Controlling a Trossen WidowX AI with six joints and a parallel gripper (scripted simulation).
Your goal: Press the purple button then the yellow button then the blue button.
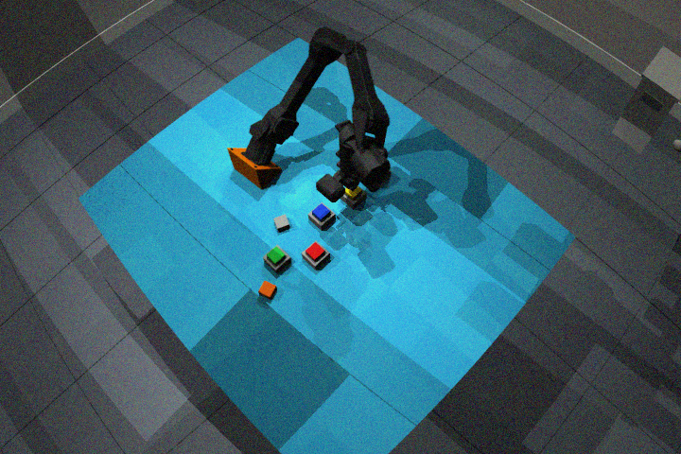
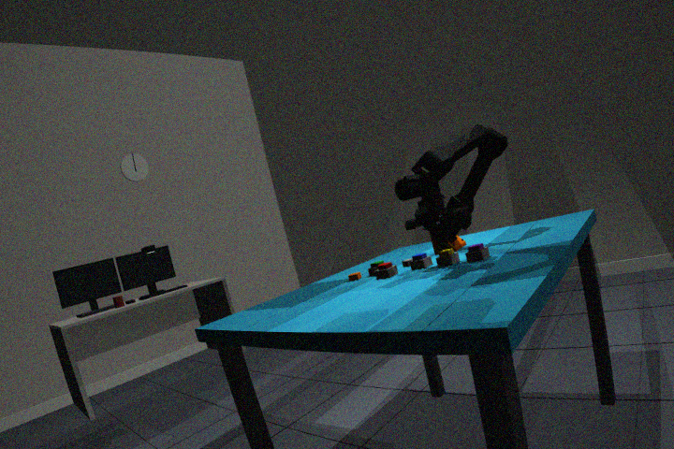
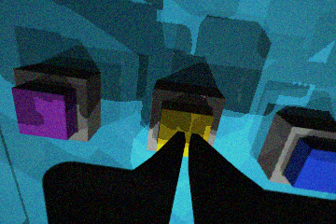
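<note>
Now: gripper tip 10 mm above the yellow button. Also, from my gripper tip: blue button: 20 mm behind, 90 mm to the right, 10 mm below; then purple button: 10 mm ahead, 90 mm to the left, 10 mm below; then red button: 30 mm ahead, 180 mm to the right, 10 mm below.
</note>
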